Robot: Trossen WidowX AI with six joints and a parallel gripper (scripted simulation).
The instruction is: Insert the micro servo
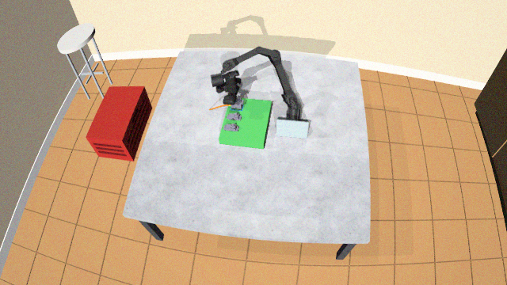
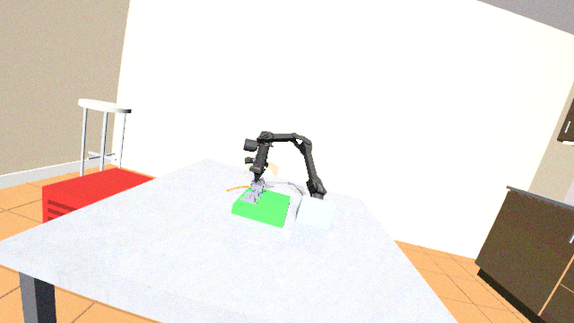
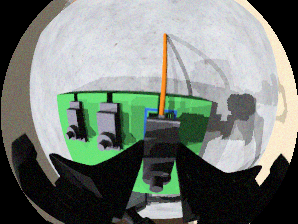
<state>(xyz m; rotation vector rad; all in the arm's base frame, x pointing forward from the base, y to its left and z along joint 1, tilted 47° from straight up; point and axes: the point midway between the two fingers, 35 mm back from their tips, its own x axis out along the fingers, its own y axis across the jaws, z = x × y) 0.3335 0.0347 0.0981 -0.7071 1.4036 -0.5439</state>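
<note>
The green deck lies 130 mm behind my gripper tip, 80 mm below it and 70 mm to the left of it.
</note>
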